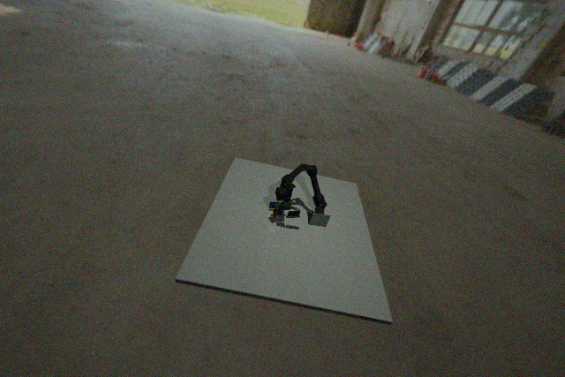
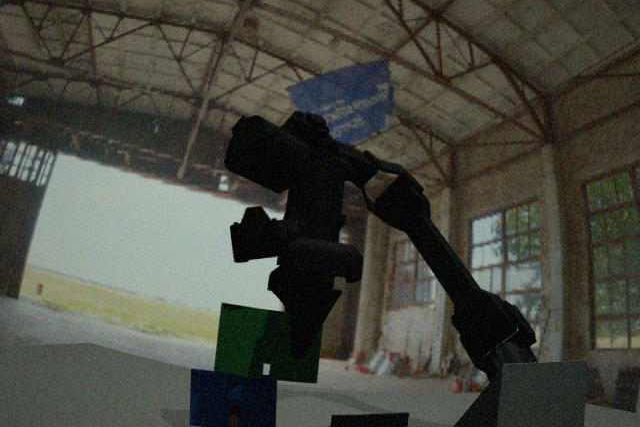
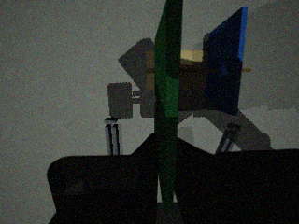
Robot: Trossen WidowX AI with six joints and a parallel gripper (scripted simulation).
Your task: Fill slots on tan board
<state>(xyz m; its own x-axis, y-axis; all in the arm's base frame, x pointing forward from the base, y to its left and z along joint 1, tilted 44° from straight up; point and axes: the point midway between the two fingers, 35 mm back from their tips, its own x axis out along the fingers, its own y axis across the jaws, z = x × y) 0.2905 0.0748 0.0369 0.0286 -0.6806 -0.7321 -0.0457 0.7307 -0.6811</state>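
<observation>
Right now the tan board is 5 cm ahead of my gripper tip, 5 cm to the right of it and 11 cm below it. Round my gripper tip: green board: 3 cm ahead; dark flat piece: 10 cm behind, 4 cm to the right, 11 cm below; blue board: 6 cm ahead, 8 cm to the right, 8 cm below.
</observation>
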